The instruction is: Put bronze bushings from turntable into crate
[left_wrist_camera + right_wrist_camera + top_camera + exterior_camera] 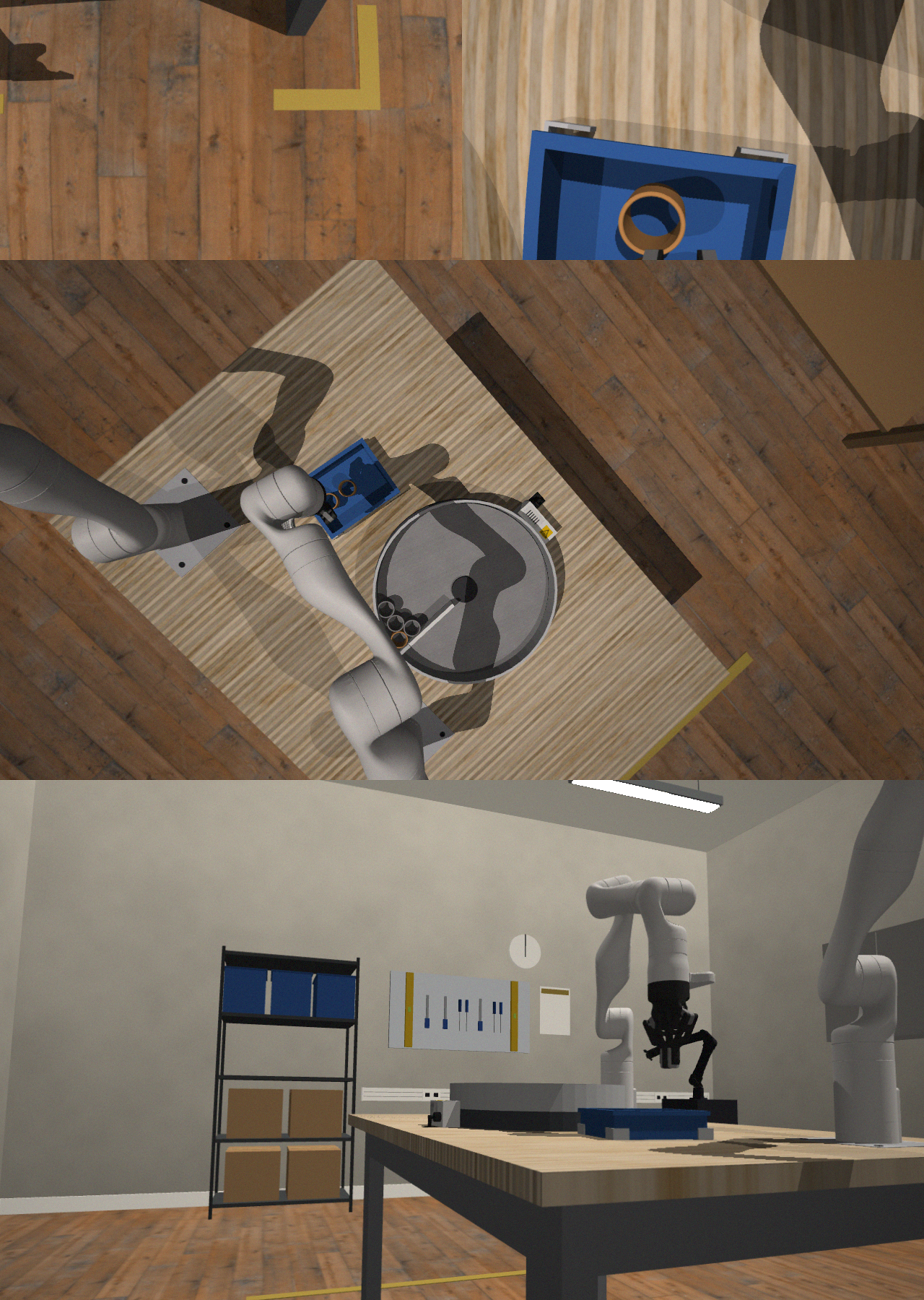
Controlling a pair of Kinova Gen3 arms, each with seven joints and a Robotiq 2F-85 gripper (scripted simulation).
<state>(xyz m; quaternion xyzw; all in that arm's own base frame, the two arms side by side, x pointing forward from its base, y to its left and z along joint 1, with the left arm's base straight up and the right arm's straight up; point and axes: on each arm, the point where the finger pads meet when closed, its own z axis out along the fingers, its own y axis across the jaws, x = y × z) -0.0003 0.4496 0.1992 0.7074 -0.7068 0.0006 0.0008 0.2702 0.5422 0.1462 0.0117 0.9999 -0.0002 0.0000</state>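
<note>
The blue crate lies 12 cm below my right hand, 5 cm ahead of it and 2 cm to the right of it. The rest, counted from my right hand: round grey turntable: 38 cm to the right, 9 cm below, 8 cm ahead.
</note>
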